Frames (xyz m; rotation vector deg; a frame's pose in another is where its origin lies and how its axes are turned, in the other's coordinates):
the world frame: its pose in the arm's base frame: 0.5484 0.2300 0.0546 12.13 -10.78 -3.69
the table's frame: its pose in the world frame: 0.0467 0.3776 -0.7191 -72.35 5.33 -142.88
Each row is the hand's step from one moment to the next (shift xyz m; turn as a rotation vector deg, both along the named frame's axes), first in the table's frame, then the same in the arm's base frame.
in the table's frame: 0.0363 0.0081 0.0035 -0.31 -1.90 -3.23
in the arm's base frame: -0.0208 -0.0233 0.0204 -2.44 2.15 -1.89
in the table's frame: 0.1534 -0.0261 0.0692 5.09 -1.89 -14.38
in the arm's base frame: -0.0679 -0.0497 0.1481 -13.62 0.86 -7.07
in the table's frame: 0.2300 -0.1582 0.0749 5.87 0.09 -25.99
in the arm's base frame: -0.1526 0.0350 0.2429 -21.37 -0.15 -15.92
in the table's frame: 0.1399 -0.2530 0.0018 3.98 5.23 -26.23
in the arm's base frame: -0.1637 0.1660 0.1710 -18.84 -3.91 -19.00
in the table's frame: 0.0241 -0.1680 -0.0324 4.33 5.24 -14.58
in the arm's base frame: -0.0831 0.1432 0.0494 -11.33 -5.18 -10.18
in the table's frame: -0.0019 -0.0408 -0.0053 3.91 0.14 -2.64
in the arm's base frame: -0.0131 0.0379 0.0095 -4.45 -1.57 0.23
